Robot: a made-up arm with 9 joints. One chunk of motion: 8 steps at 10 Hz.
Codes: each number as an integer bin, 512 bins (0 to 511) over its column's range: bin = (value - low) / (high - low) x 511, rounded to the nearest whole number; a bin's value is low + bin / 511 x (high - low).
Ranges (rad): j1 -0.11..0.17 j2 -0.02..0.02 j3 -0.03..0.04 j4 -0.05..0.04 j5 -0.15..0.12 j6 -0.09..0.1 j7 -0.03..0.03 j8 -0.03..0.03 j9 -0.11..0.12
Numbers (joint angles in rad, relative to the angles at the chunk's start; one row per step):
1: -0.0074 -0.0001 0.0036 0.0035 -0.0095 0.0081 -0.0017 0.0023 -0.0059
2: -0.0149 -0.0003 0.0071 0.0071 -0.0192 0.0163 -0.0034 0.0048 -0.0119
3: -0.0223 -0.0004 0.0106 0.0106 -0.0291 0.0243 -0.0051 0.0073 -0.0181
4: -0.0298 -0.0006 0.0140 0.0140 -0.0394 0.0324 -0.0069 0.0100 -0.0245
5: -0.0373 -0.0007 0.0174 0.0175 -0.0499 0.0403 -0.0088 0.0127 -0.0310
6: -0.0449 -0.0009 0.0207 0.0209 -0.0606 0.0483 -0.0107 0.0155 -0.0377
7: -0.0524 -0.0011 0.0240 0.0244 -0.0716 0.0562 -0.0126 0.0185 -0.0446
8: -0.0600 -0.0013 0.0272 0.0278 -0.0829 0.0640 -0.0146 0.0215 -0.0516
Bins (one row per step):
1: 187 254 245 304 266 264 241 275 231
2: 174 252 271 324 248 286 227 296 218
3: 160 250 296 344 229 307 212 318 204
4: 146 248 321 363 209 329 197 341 190
5: 133 247 346 383 189 350 181 364 176
6: 119 244 370 403 169 372 164 388 161
7: 105 241 394 422 148 393 148 413 145
8: 91 239 418 442 127 414 131 439 130

